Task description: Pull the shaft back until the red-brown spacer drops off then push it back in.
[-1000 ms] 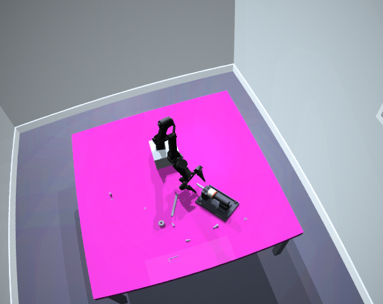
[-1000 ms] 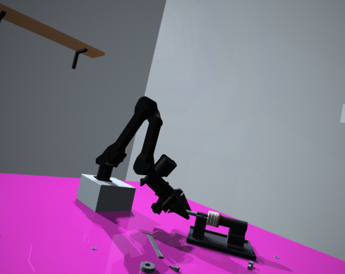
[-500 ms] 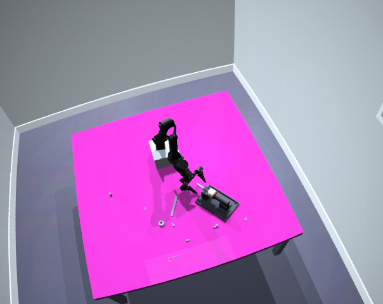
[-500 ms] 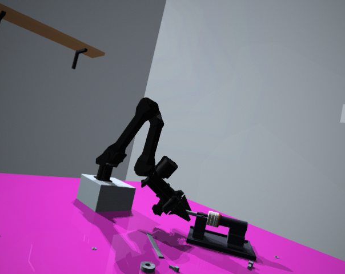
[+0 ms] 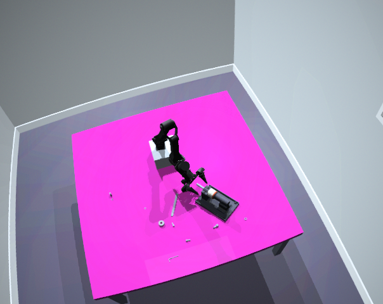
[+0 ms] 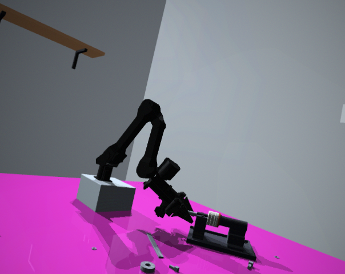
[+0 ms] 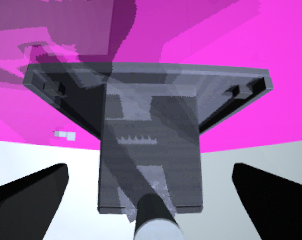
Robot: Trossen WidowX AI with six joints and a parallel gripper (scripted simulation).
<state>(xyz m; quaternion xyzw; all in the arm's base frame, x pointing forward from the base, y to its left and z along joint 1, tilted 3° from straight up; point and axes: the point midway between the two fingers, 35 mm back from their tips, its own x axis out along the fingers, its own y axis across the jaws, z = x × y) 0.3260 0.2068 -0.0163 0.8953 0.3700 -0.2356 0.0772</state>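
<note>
Right now my gripper tip is 3 cm short of the grey shaft, 2 cm to the right of it and 2 cm below it. Round my gripper tip: grey flat bar 5 cm ahead, 19 cm to the right, 6 cm below; white spacer 5 cm ahead, 4 cm to the left, 2 cm above; red-brown spacer 6 cm ahead, 6 cm to the left, 2 cm above.
</note>
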